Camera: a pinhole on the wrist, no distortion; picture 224 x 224 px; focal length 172.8 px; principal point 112.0 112.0 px. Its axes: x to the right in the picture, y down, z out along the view. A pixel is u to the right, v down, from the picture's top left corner.
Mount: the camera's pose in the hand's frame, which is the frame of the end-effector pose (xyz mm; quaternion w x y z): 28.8 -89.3 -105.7 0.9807 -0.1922 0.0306 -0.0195
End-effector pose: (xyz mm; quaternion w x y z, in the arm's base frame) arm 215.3 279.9 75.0 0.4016 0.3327 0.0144 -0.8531
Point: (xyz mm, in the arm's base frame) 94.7 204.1 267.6
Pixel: 84 95
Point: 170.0 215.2 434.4
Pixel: 35 115
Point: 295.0 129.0 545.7
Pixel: 26 158
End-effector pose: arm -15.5 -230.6 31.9 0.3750 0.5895 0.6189 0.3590
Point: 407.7 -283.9 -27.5
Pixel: 72 117
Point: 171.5 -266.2 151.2
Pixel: 55 213
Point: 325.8 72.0 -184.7
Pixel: 194 71
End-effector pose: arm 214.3 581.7 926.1 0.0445 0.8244 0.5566 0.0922
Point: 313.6 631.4 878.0
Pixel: 137 172
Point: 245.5 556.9 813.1
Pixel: 63 122
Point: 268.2 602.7 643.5
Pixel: 93 79
